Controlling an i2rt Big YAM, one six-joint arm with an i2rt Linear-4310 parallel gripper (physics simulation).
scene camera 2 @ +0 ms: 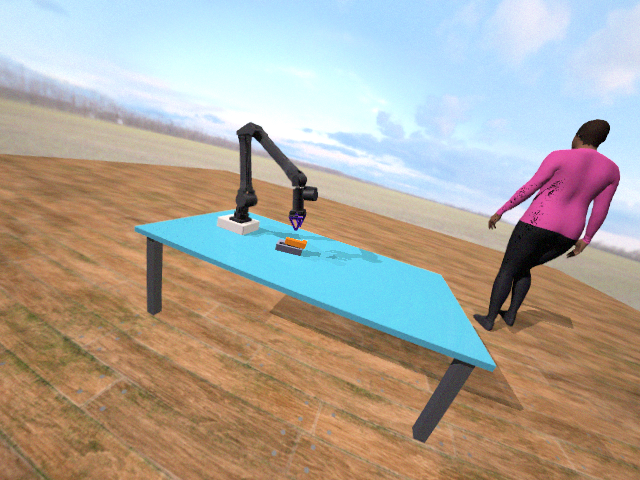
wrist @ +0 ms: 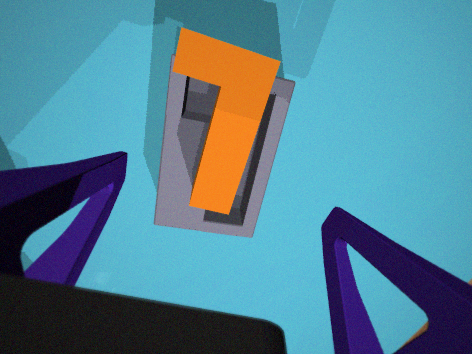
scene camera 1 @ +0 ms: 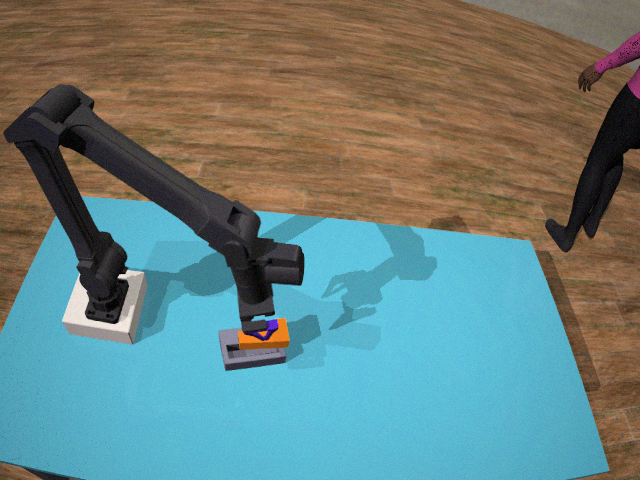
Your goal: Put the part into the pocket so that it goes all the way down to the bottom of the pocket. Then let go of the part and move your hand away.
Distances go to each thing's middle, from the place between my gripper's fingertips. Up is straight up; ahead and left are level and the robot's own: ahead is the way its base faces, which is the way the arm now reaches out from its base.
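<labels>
My hand is 2 cm to the right of the orange L-shaped part (scene camera 1: 280, 339), 1 cm short of it and 8 cm above it. I also see the grey pocket block (scene camera 1: 233, 358), which is 11 cm below my hand and 2 cm behind it.
</labels>
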